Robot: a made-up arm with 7 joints. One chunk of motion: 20 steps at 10 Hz.
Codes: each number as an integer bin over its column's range. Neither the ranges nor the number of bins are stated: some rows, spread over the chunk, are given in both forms.
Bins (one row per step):
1: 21 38 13 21 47 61 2
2: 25 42 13 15 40 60 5
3: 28 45 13 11 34 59 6
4: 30 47 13 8 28 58 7
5: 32 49 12 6 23 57 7
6: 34 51 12 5 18 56 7
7: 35 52 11 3 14 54 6
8: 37 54 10 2 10 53 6
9: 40 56 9 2 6 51 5
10: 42 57 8 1 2 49 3
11: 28 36 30 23 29 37 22
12: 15 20 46 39 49 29 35
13: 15 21 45 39 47 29 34
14: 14 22 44 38 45 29 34
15: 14 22 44 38 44 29 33
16: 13 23 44 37 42 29 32
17: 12 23 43 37 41 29 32
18: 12 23 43 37 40 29 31
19: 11 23 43 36 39 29 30
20: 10 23 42 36 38 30 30
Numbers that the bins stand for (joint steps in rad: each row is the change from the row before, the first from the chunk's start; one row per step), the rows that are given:
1: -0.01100 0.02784 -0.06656 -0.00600 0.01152 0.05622 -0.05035
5: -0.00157 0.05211 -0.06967 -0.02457 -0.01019 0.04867 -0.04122
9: 0.00529 0.06756 -0.07900 -0.02952 -0.02557 0.03733 -0.04487
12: -0.01614 -0.01187 0.03611 0.01629 0.01333 -0.00422 0.00989
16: -0.01786 -0.00525 0.02989 0.01381 0.00700 -0.00422 0.00441
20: -0.02043 -0.00525 0.02367 0.01257 0.00338 -0.00233 0.00076
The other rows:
2: -0.00757 0.03667 -0.06656 -0.01343 0.00519 0.05433 -0.04487
3: -0.00500 0.04329 -0.06656 -0.01838 -0.00024 0.05244 -0.04305
4: -0.00329 0.04770 -0.06656 -0.02210 -0.00567 0.05056 -0.04122
6: 0.00014 0.05652 -0.06967 -0.02581 -0.01471 0.04678 -0.04122
7: 0.00100 0.05873 -0.07278 -0.02829 -0.01833 0.04300 -0.04305
8: 0.00271 0.06314 -0.07589 -0.02952 -0.02195 0.04111 -0.04305
10: 0.00700 0.06976 -0.08211 -0.03076 -0.02919 0.03356 -0.04852
11: -0.00500 0.02343 -0.01367 -0.00352 -0.00476 0.01089 -0.01384
13: -0.01614 -0.00967 0.03300 0.01629 0.01152 -0.00422 0.00806
14: -0.01700 -0.00746 0.02989 0.01505 0.00971 -0.00422 0.00806
15: -0.01700 -0.00746 0.02989 0.01505 0.00881 -0.00422 0.00624
17: -0.01871 -0.00525 0.02678 0.01381 0.00610 -0.00422 0.00441
18: -0.01871 -0.00525 0.02678 0.01381 0.00519 -0.00422 0.00259
19: -0.01957 -0.00525 0.02678 0.01257 0.00429 -0.00422 0.00076

